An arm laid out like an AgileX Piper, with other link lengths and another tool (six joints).
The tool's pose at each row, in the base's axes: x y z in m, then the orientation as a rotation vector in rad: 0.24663 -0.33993 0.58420 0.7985 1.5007 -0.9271; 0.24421 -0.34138 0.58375 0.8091 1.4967 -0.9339; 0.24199 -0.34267 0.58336 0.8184 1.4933 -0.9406; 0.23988 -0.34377 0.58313 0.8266 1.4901 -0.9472; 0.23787 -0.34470 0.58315 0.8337 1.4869 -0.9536; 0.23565 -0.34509 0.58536 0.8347 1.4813 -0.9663; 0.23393 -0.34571 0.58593 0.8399 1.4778 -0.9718; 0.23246 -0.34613 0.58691 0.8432 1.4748 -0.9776; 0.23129 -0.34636 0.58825 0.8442 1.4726 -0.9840; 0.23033 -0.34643 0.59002 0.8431 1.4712 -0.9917
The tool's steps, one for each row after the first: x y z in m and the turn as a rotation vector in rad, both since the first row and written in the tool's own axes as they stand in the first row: 0.00077 -0.00274 0.00021 0.0111 0.0015 0.0025; 0.00146 -0.00524 0.00036 0.0213 0.0029 0.0042; 0.00197 -0.00758 0.00039 0.0308 0.0039 0.0053; 0.00221 -0.00978 0.00030 0.0395 0.0043 0.0061; 0.00031 -0.01217 -0.00047 0.0493 -0.0007 0.0015; -0.00003 -0.01404 -0.00073 0.0564 -0.0013 0.0021; -0.00081 -0.01564 -0.00107 0.0626 -0.0025 0.0015; -0.00199 -0.01694 -0.00146 0.0676 -0.0042 -0.0009; -0.00362 -0.01803 -0.00192 0.0722 -0.0065 -0.0054
